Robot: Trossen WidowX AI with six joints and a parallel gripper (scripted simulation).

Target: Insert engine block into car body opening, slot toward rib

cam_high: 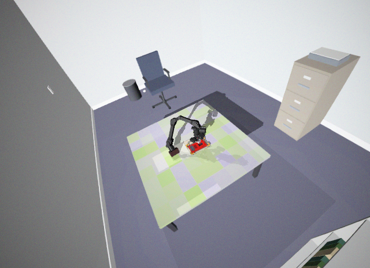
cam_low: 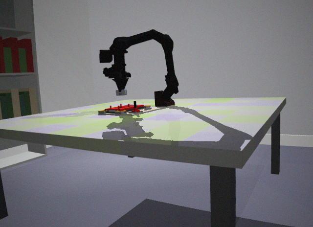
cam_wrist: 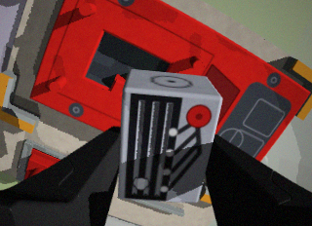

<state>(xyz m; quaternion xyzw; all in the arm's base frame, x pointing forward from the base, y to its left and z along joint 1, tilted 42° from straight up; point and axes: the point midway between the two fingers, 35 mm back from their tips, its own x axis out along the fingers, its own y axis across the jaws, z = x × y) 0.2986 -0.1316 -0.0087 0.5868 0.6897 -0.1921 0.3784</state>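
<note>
Now: the short black post 130 mm to the left of my gripper tip, 70 mm below it and 60 mm ahead of it. From my gripper tip the other things lie so: grey engine block (10 mm below).
</note>
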